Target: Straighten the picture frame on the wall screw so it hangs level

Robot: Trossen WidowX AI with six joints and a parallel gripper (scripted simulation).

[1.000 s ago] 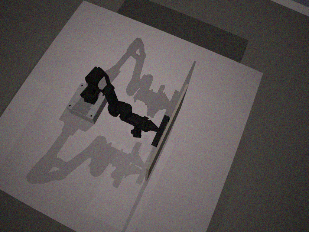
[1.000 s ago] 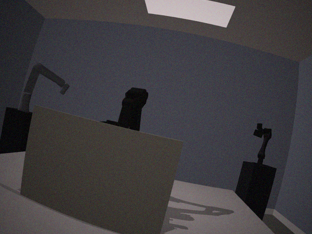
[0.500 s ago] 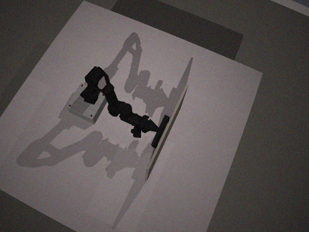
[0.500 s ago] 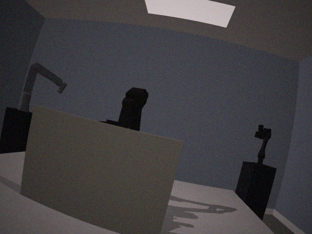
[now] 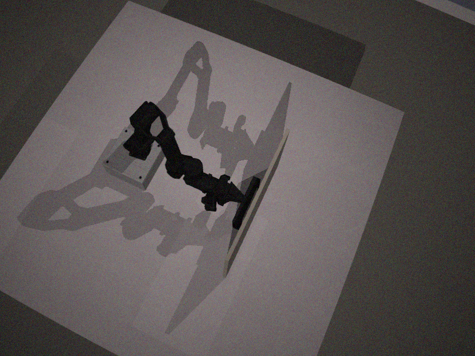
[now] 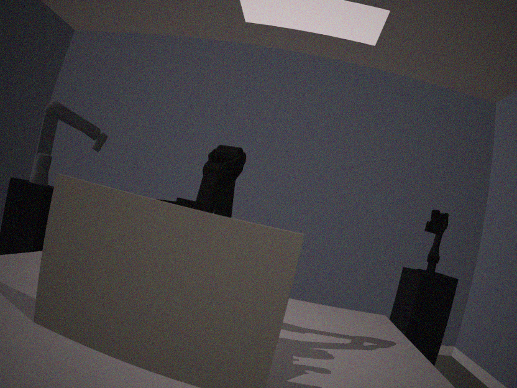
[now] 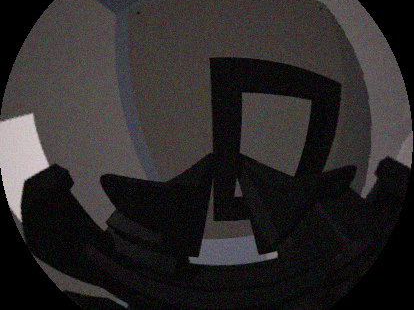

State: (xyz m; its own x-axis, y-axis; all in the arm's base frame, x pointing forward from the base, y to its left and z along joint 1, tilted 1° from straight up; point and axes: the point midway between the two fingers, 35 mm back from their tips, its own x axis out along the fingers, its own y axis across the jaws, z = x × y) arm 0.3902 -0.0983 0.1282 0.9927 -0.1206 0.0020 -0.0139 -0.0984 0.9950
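Now: gripper tip 1 cm to the right of the picture frame and 5 cm above it. Also, from my gripper tip: beige wall panel (2 cm ahead, 1 cm to the left, 6 cm below).
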